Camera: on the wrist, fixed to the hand. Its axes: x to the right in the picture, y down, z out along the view.
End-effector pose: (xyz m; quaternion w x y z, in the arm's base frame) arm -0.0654 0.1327 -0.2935 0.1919 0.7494 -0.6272 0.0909
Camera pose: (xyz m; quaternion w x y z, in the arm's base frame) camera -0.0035 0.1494 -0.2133 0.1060 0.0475 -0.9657 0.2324
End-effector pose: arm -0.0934 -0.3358 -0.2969 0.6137 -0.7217 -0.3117 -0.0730
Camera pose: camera -0.0742 -0.4036 -0.2222 0.4792 -0.7237 0.3454 0.3568
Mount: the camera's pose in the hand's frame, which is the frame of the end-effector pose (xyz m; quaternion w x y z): 0.0273 -0.0488 -0.0861 0.6827 -0.0123 0.0510 0.7288
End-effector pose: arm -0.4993 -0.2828 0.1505 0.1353 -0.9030 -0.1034 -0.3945
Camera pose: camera -0.5543 -0.2627 0.2348 0.3740 -0.6734 0.5993 -0.2180
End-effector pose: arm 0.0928 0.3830 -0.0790 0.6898 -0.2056 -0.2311 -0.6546
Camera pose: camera 0.0494 0.3076 -0.1335 0.9573 -0.2839 0.0353 0.0425
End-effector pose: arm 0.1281 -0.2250 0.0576 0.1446 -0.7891 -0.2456 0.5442
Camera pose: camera 0.2048 -0.1659 0.0918 0.2951 0.7472 -0.4081 -0.4336
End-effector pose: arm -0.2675 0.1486 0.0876 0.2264 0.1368 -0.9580 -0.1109
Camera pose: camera -0.2407 0.0813 0.1604 0.2859 -0.6019 -0.7408 0.0845
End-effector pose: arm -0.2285 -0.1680 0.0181 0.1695 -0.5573 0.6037 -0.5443
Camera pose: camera -0.2833 -0.1407 0.1005 0.4748 0.0852 0.8336 -0.2691
